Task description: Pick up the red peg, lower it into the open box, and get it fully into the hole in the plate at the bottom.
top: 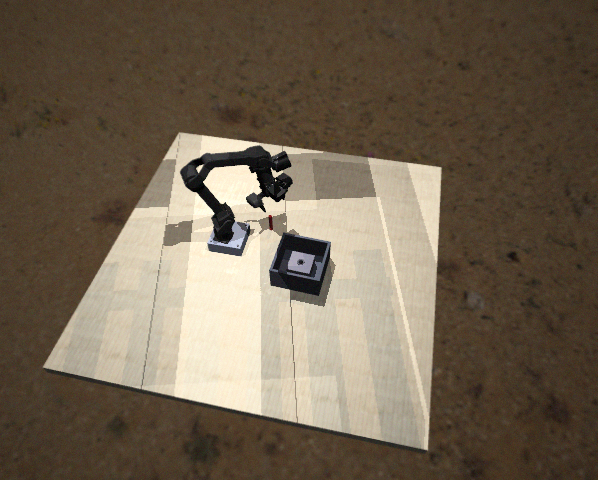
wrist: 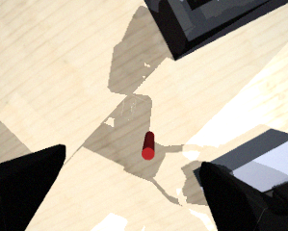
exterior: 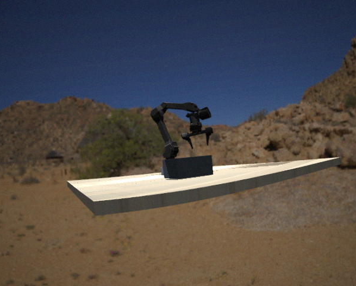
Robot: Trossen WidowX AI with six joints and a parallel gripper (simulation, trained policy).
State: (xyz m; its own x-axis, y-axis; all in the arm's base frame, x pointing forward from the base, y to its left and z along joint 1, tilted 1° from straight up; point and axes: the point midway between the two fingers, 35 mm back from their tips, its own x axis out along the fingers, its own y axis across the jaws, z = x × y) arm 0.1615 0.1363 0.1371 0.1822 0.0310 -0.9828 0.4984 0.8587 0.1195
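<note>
Now: gripper tip 2 cm past the red peg and 11 cm above it. Round my gripper tip: dark grey box: 17 cm ahead, 16 cm to the right, 13 cm below; pale plate: 17 cm ahead, 16 cm to the right, 11 cm below.
</note>
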